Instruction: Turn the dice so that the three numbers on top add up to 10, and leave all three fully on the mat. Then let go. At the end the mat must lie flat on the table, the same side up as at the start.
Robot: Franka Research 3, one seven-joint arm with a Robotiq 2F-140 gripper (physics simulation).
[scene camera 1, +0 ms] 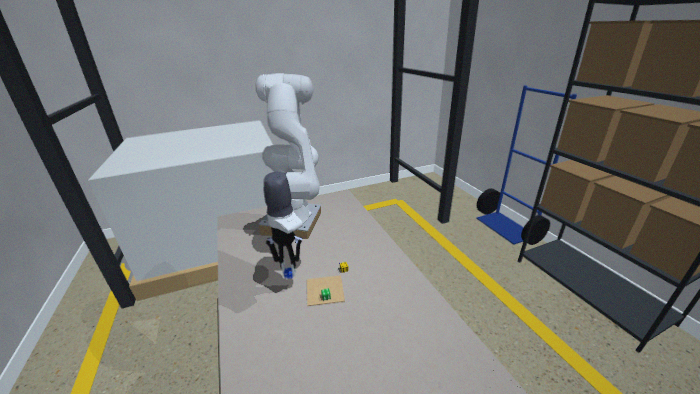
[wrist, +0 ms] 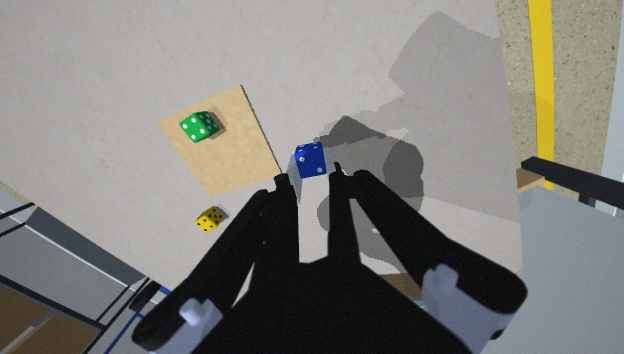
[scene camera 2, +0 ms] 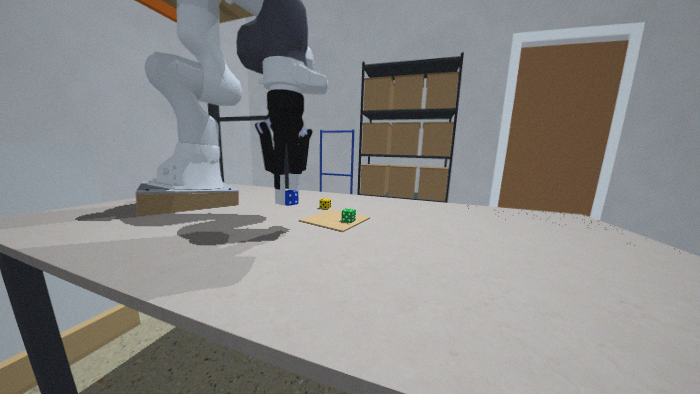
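Note:
The blue die [scene camera 1: 288,273] [scene camera 2: 292,197] [wrist: 311,162] is between the fingertips of my gripper [scene camera 1: 287,269] [scene camera 2: 287,193] [wrist: 312,161], which is shut on it and holds it above the table, left of the mat in scene camera 1. In the wrist view its large face shows two white pips. The green die [scene camera 1: 326,294] [scene camera 2: 348,216] [wrist: 198,126] rests on the tan mat [scene camera 1: 316,285] [scene camera 2: 320,220] [wrist: 230,150], which lies flat. The yellow die [scene camera 1: 343,267] [scene camera 2: 325,204] [wrist: 209,219] lies on the table off the mat, behind it in scene camera 1. The top numbers are hard to read.
The pale table [scene camera 1: 380,345] [scene camera 2: 450,280] [wrist: 125,60] bears the mat and dice. The arm's base block [scene camera 1: 309,229] [scene camera 2: 187,204] stands on it behind the gripper. A large pale box [scene camera 1: 165,210] stands beside the table at the left in scene camera 1.

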